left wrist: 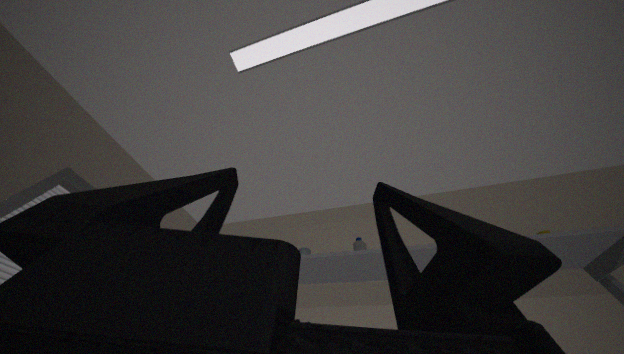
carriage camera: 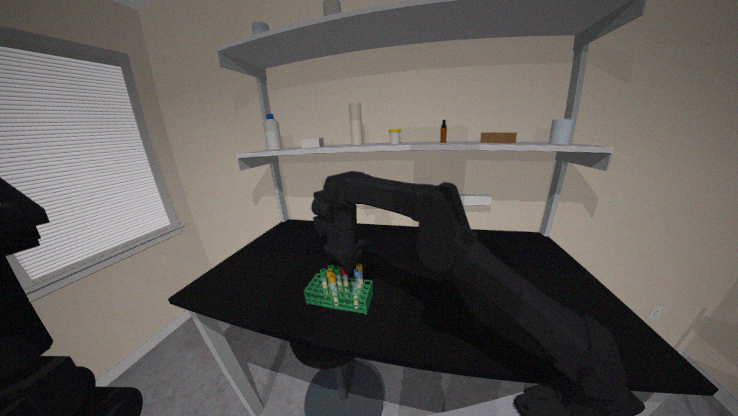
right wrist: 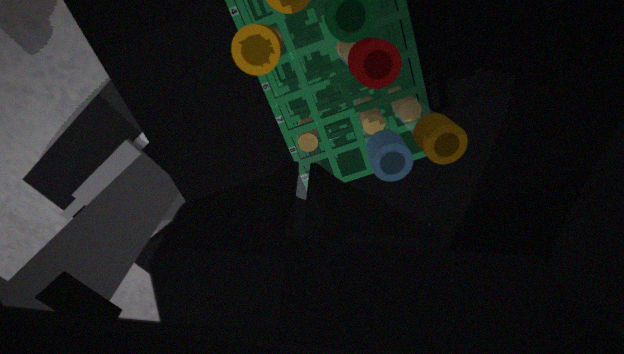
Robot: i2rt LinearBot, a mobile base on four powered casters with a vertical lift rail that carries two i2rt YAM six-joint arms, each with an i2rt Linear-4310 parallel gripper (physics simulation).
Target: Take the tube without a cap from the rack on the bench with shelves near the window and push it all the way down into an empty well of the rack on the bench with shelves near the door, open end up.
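The green rack (carriage camera: 368,297) (right wrist: 341,176) stands on the black bench near the window. The tube without a cap (right wrist: 307,142) stands upright in the end well by the number 8; its clear body and tan contents (carriage camera: 355,298) show at the rack's near right in the carriage view. Capped tubes stand around it: blue (carriage camera: 357,274) (right wrist: 390,157), red (right wrist: 375,63), amber (right wrist: 256,49) and green (right wrist: 350,17). My right gripper (carriage camera: 346,264) (right wrist: 303,176) points down above the rack, shut and empty, its tips appearing beside that end well. My left gripper (left wrist: 306,183) is open and empty, facing the ceiling.
The black bench (carriage camera: 248,310) has a wall shelf (carriage camera: 428,147) above it, holding bottles, jars and boxes, and a higher shelf (carriage camera: 413,36). The window (carriage camera: 82,155) is at the left. A stool (carriage camera: 343,387) stands under the bench's front edge. My left arm fills the left edge.
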